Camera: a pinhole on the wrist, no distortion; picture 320 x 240 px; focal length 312.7 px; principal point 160.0 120.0 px. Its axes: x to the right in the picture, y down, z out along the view. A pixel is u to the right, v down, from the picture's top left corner.
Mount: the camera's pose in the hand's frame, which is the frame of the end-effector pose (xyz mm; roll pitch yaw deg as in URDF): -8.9 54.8 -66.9 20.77 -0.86 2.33
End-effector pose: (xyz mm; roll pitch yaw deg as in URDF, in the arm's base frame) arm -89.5 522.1 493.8 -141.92 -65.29 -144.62
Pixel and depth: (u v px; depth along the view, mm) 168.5 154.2 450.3
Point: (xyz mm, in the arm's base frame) -120.6 162.4 387.8
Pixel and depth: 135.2 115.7 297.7
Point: -75.1 320.0 409.9
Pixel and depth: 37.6 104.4 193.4
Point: -61.9 433.9 388.2
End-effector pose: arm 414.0 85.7 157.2 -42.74 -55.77 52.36
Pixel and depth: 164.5 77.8 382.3
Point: 197.1 -47.9 318.0
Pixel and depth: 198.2 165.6 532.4
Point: 29.1 26.1 413.2
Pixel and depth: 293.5 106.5 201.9
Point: 336.8 93.1 279.2
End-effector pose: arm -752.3 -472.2 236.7 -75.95 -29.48 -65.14
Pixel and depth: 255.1 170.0 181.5
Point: -633.0 -455.5 266.3
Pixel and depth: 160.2 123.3 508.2
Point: -465.8 -213.8 420.9
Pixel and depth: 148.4 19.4 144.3
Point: -730.9 -422.8 275.4
